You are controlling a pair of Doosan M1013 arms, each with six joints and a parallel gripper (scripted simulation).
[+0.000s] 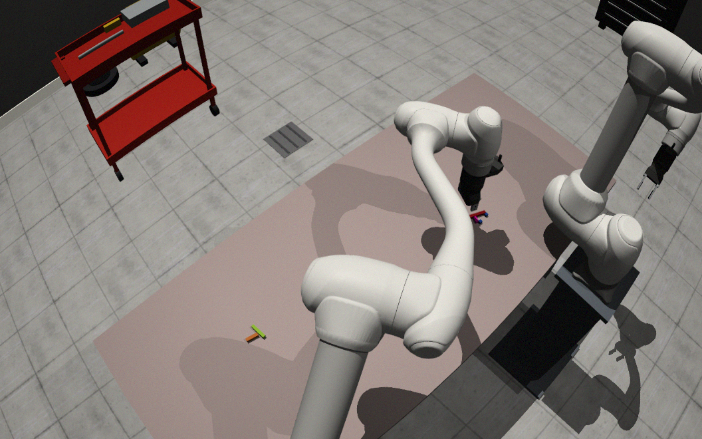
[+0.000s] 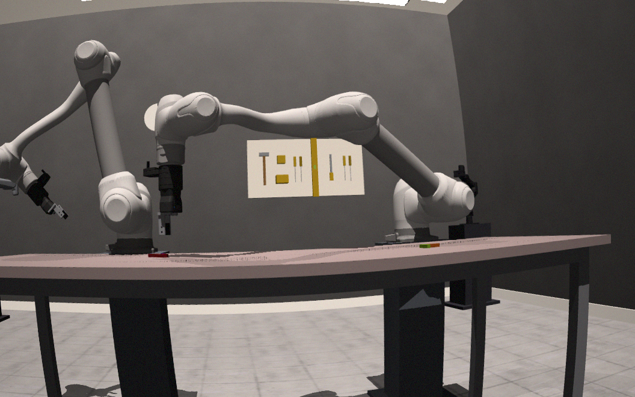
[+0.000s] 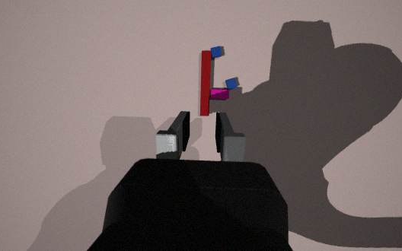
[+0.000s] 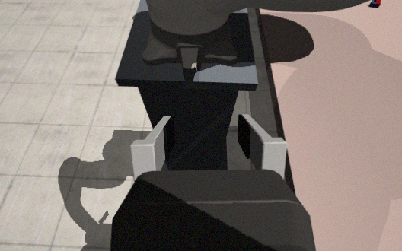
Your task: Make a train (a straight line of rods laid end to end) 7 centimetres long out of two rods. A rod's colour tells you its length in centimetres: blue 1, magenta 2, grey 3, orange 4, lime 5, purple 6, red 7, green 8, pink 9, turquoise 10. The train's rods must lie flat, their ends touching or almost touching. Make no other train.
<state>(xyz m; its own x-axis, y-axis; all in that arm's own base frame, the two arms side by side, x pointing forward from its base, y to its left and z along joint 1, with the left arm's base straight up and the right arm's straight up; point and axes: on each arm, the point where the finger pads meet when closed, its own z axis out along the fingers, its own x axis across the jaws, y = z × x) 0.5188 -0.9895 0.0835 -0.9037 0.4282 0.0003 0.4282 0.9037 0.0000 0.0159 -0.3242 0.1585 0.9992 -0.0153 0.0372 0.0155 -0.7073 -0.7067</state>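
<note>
Now: left hand 80 mm above the magenta rod, 20 mm past it and 10 mm to the left of it. The rest, counted from my left hand: red rod 80 mm below, 30 mm to the right, 10 mm behind; then orange rod 750 mm to the left, 180 mm ahead, 80 mm below; then lime rod 730 mm to the left, 180 mm ahead, 80 mm below.
</note>
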